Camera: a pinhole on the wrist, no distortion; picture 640 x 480 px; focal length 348.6 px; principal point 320.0 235.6 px. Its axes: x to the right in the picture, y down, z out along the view. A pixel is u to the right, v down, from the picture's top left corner.
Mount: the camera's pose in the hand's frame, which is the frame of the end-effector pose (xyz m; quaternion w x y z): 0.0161 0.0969 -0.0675 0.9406 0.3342 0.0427 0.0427
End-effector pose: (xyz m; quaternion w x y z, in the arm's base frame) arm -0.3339 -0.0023 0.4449 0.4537 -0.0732 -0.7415 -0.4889
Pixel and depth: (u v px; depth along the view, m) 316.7 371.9 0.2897
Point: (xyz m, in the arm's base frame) -0.4919 0.1668 0.4508
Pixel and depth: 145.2 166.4 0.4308
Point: -0.5275 0.0892 0.1384
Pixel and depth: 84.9 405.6 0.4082
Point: -0.4574 0.3621 0.2134
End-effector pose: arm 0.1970 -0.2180 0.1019 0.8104 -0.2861 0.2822 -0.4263
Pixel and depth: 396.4 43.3 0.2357
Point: 0.1886 -0.3651 0.2031
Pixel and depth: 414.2 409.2 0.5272
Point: 0.6353 -0.2851 0.4065
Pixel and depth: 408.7 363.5 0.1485
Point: 0.3115 -0.2335 0.1062
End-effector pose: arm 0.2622 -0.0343 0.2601 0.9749 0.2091 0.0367 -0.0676
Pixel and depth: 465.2 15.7 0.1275
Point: 0.3413 -0.0705 0.2151
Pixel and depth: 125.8 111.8 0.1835
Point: 0.1909 -0.1146 0.2693
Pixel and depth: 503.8 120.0 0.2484
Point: 0.4245 -0.1794 0.2587
